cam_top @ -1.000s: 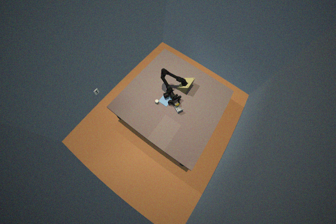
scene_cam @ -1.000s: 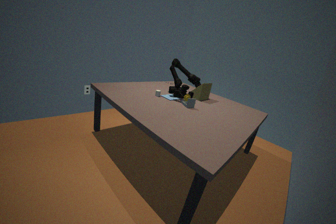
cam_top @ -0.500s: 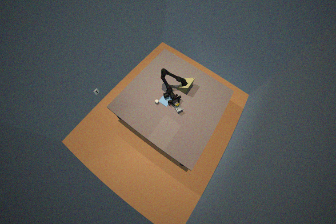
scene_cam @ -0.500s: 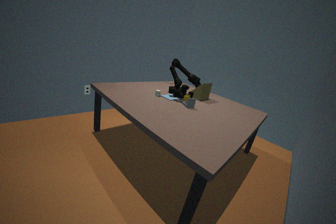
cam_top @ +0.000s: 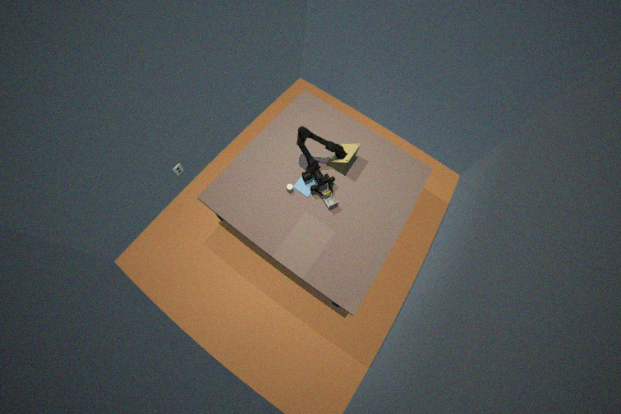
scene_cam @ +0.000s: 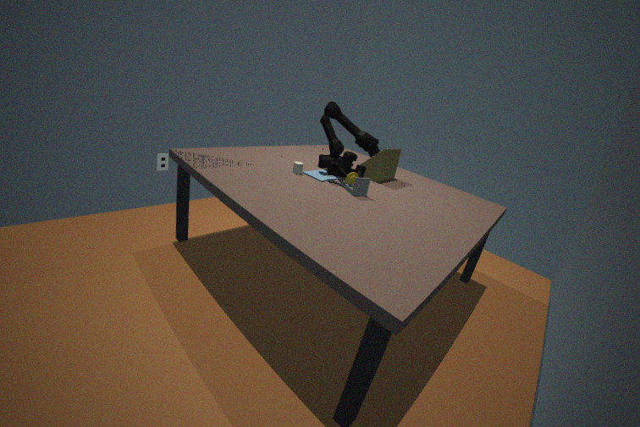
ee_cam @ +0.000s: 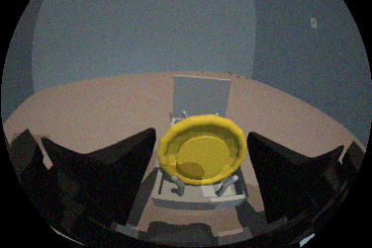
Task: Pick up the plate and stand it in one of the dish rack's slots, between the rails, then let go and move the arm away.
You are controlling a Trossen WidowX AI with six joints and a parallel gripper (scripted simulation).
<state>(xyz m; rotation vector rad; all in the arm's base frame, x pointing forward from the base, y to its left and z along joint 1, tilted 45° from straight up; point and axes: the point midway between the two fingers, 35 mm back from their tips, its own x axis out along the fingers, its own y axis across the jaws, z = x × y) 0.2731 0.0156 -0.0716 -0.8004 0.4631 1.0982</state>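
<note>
Right now my gripper tip is 10 mm to the left of the yellow plate and 10 mm above it. Round my gripper tip: light blue mat 180 mm to the right, 50 mm below, 20 mm ahead; dish rack 30 mm below, 20 mm to the left, 10 mm ahead; white cup 240 mm to the right, 130 mm ahead, 30 mm below.
</note>
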